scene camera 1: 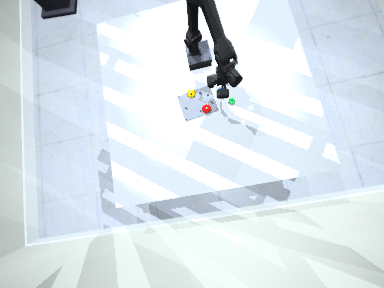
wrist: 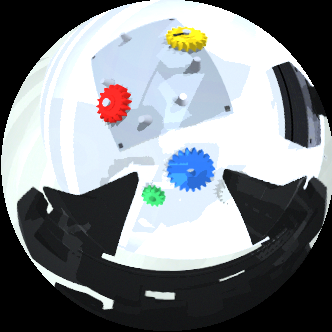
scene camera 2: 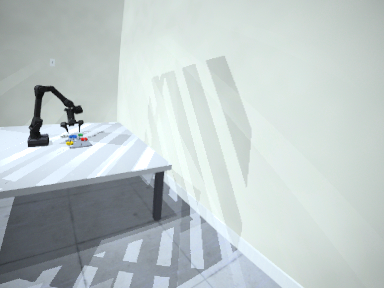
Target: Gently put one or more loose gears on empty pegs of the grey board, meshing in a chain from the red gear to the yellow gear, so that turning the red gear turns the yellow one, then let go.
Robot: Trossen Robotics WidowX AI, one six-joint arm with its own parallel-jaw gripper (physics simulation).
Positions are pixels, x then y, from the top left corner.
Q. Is the gripper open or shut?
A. Open.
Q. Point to a red gear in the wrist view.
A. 117, 94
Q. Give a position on a grey board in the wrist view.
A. At 154, 73
